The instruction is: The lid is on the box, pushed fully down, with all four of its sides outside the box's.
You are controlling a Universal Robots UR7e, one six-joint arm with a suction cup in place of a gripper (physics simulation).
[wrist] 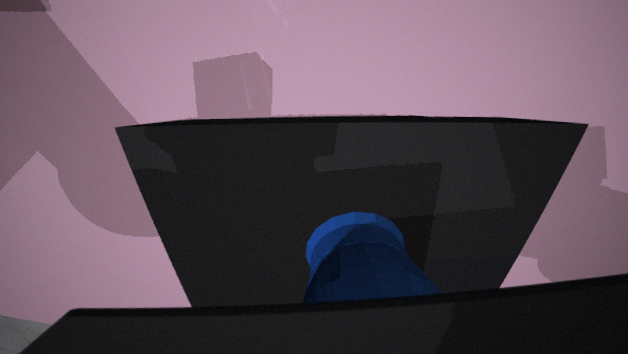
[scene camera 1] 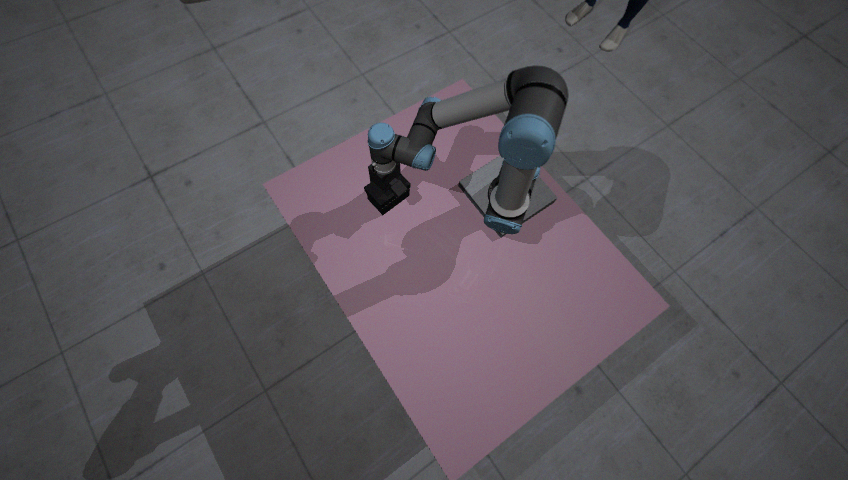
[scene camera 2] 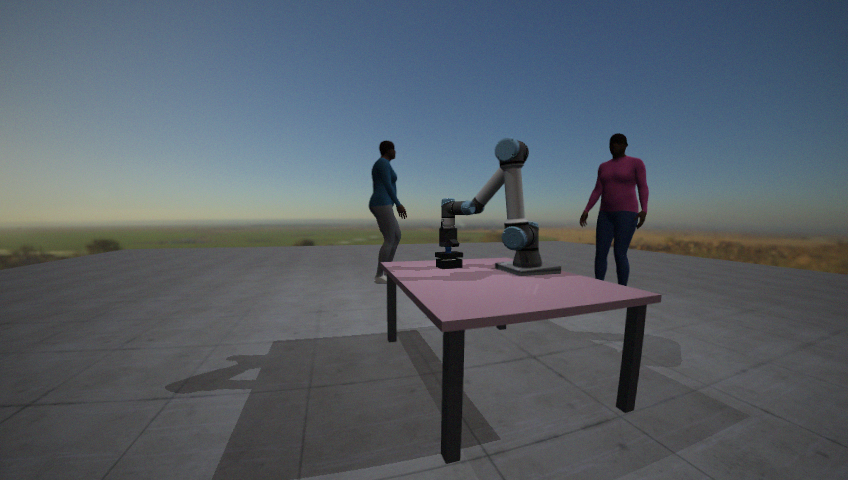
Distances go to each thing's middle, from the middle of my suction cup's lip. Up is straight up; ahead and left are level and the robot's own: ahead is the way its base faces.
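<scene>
Black lid (wrist: 235, 201) in sight, 20 mm below my suction cup.
</scene>
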